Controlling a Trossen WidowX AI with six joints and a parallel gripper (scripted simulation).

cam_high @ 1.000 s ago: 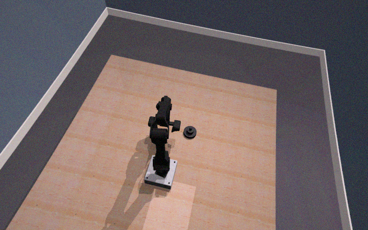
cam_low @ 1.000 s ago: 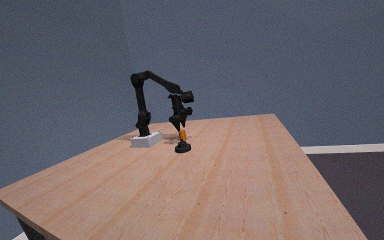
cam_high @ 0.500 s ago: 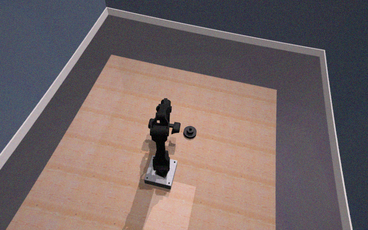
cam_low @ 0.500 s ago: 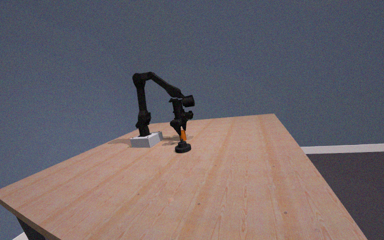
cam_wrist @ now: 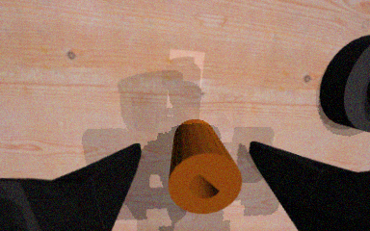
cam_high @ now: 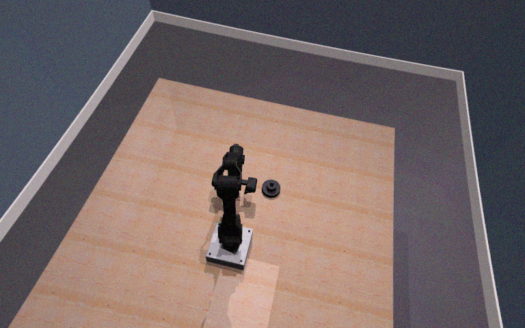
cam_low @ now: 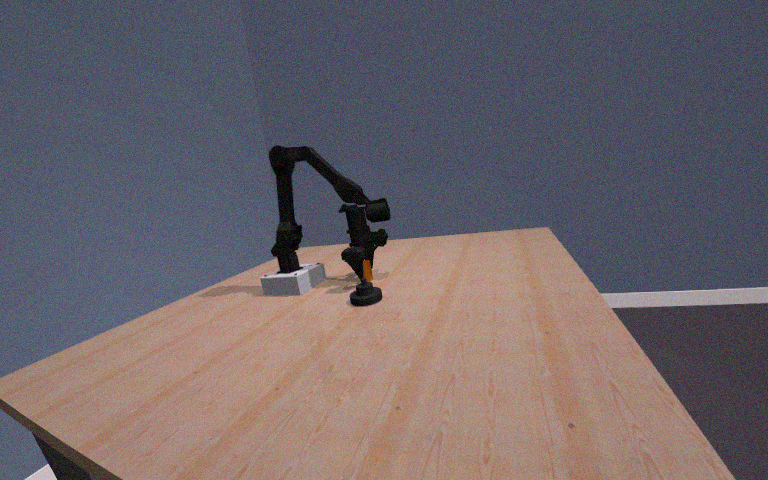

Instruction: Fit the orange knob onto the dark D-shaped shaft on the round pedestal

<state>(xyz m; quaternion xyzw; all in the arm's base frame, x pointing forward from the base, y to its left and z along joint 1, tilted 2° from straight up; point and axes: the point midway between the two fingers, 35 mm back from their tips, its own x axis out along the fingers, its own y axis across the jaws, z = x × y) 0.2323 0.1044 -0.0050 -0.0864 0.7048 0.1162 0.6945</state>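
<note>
Now: the orange knob 1 cm above my gripper tip. Also, from my gripper tip: round dark pedestal: 10 cm ahead, 14 cm to the right, 1 cm above.
</note>
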